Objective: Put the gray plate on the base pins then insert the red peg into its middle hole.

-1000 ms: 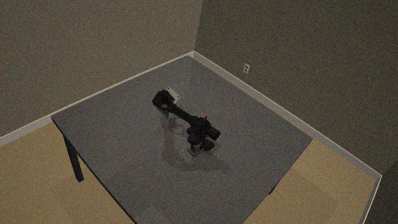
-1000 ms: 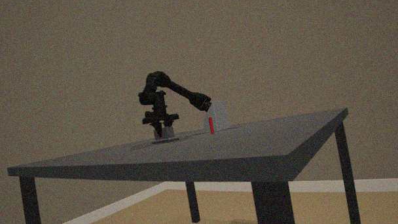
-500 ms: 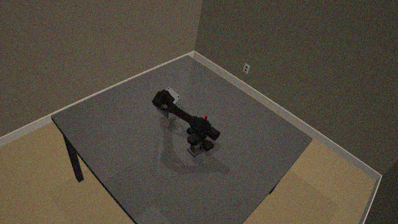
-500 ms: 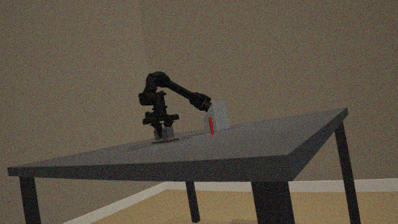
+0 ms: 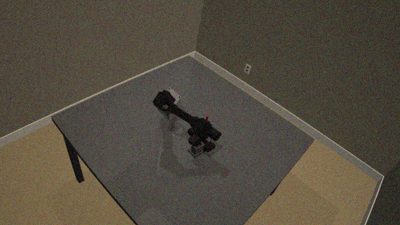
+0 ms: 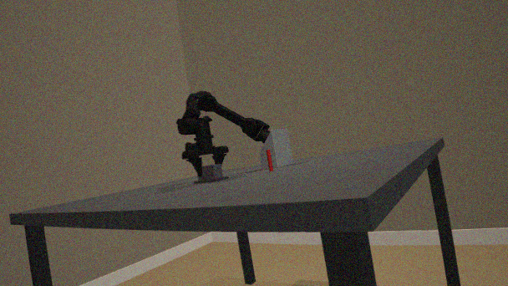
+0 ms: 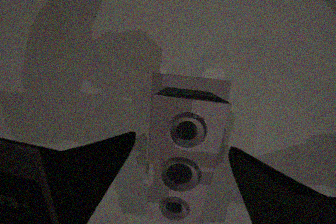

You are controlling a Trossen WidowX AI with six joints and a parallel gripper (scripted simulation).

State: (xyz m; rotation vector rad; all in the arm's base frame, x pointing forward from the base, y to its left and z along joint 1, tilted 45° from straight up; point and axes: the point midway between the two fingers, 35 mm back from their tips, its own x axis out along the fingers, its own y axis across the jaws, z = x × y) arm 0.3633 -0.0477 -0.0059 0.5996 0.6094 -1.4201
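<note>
My gripper tip is 2 cm below the gray plate. Round my gripper tip: red peg: 14 cm behind, 18 cm to the left, 2 cm above; then flat base: 1 cm below.
</note>
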